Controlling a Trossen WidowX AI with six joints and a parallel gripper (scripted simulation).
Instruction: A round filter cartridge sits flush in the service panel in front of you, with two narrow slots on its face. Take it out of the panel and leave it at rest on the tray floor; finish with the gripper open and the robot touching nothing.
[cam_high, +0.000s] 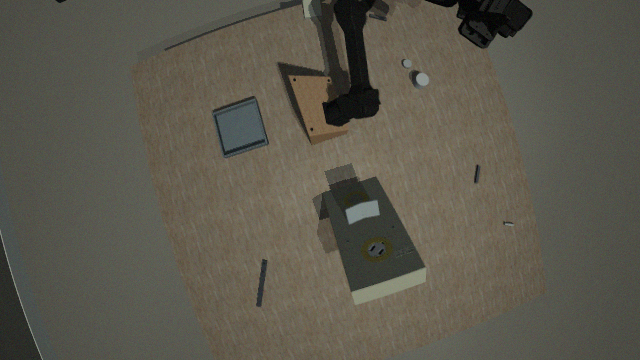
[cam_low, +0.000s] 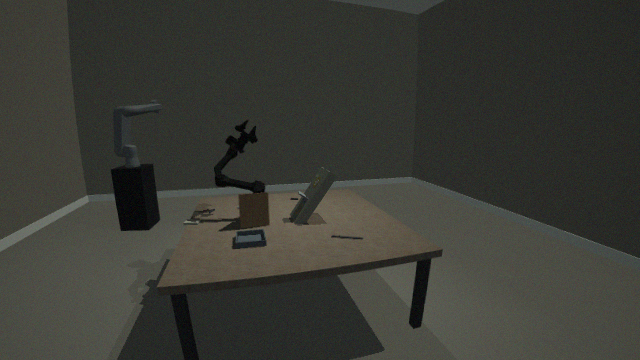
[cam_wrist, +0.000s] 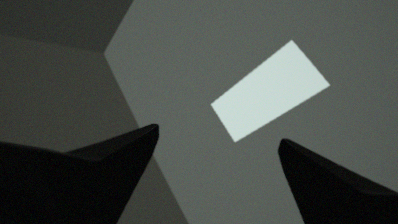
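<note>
My gripper tip is 43 cm short of the round grey filter cartridge, 25 cm to the left of it and 38 cm above it. Round my gripper tip: sloped service panel (38 cm ahead, 25 cm to the right, 46 cm below); then grey tray (1 cm ahead, 58 cm to the right, 60 cm below).
</note>
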